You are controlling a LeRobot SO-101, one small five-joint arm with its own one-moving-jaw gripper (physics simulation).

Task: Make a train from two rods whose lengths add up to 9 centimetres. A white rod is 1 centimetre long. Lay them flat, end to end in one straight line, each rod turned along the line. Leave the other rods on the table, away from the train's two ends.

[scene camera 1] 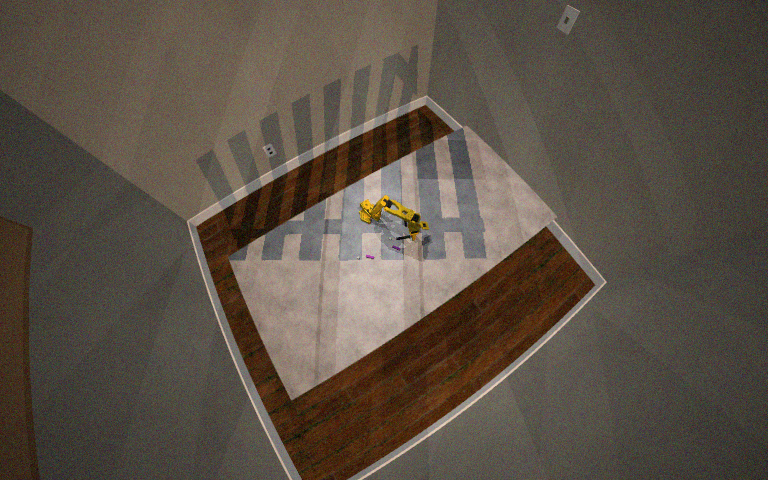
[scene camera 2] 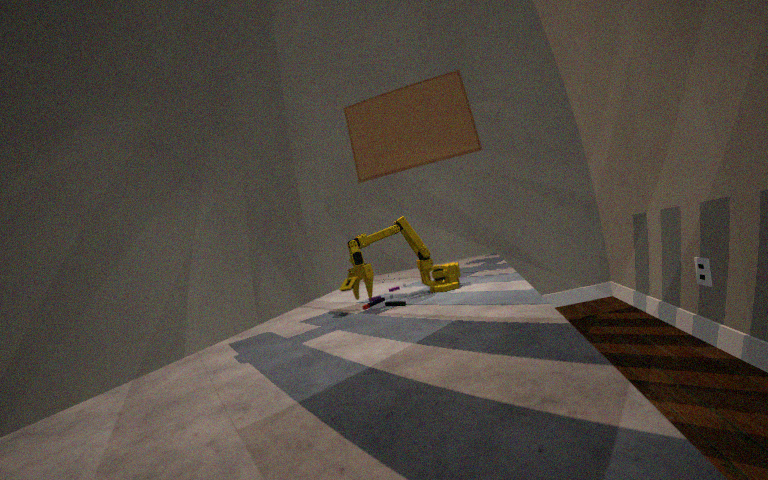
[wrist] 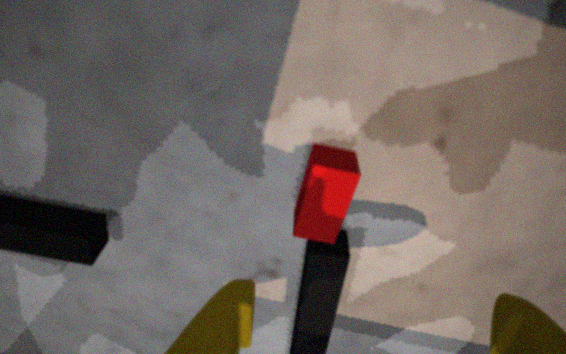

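Pixels of known places: hand at its tool point: [scene camera 1: 410,231] [scene camera 2: 369,297] [wrist: 253,304]; arm's base at its link origin: [scene camera 1: 372,217] [scene camera 2: 440,289].
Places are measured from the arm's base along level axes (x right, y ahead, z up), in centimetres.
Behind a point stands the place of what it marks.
A short red rod [wrist: 327,197] {x -12.0, y 20.5, z 1.0 cm} [scene camera 2: 365,306] {x -12.4, y 20.4, z 0.7 cm} lies at the end of a black rod [wrist: 320,305] {x -8.5, y 19.5, z 1.0 cm} [scene camera 2: 377,302] {x -7.3, y 18.4, z 0.4 cm}. In the wrist view they run in nearly the same direction, with the red rod set slightly to the left; whether their ends touch is unclear. A second black rod [wrist: 47,230] {x -12.8, y 13.5, z 1.0 cm} [scene camera 2: 395,303] {x -14.2, y 10.8, z 0.7 cm} lies apart, at the left in the wrist view. My gripper [wrist: 374,292] [scene camera 2: 364,296] {x -11.4, y 18.9, z 3.1 cm} is open, its jaws wide apart with the first black rod showing between them, nearer the left jaw. Nothing is held.
Two purple rods [scene camera 1: 395,247] [scene camera 1: 369,256] {x 12.6, y 18.1, z 1.0 cm} lie on the table [scene camera 1: 362,316] {x 30.7, y 41.1, z 0.0 cm}, one near the black rods and one farther off. A tiny white rod [scene camera 1: 358,258] {x 17.7, y 16.0, z 0.9 cm} lies beside the farther purple one. Striped shadows cross the table around the arm.
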